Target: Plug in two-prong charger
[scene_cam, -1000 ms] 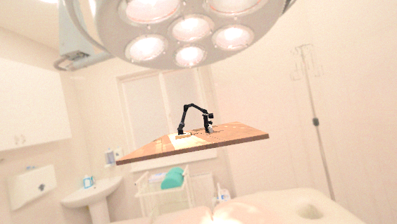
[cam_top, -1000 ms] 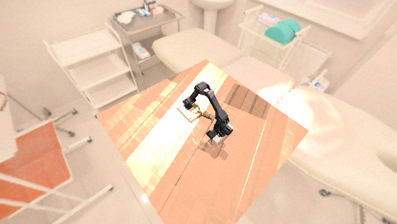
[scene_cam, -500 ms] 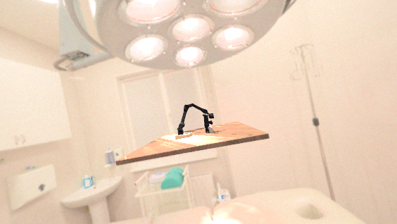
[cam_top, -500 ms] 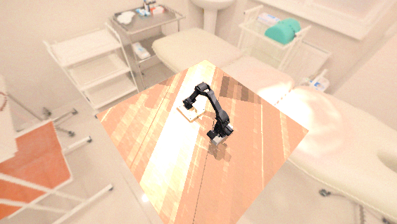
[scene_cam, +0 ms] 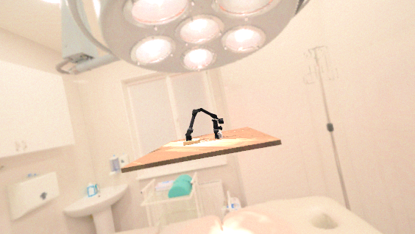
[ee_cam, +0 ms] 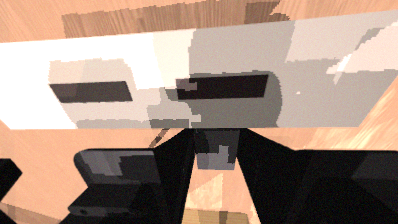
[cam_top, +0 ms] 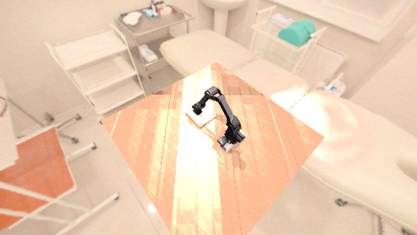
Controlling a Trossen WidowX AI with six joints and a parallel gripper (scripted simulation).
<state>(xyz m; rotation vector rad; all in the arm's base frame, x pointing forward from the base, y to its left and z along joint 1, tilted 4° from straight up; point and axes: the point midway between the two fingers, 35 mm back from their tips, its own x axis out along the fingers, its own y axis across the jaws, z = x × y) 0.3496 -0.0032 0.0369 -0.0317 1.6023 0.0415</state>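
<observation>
Right now the black two-prong charger is 20 mm ahead of my gripper tip and 10 mm above it.
</observation>
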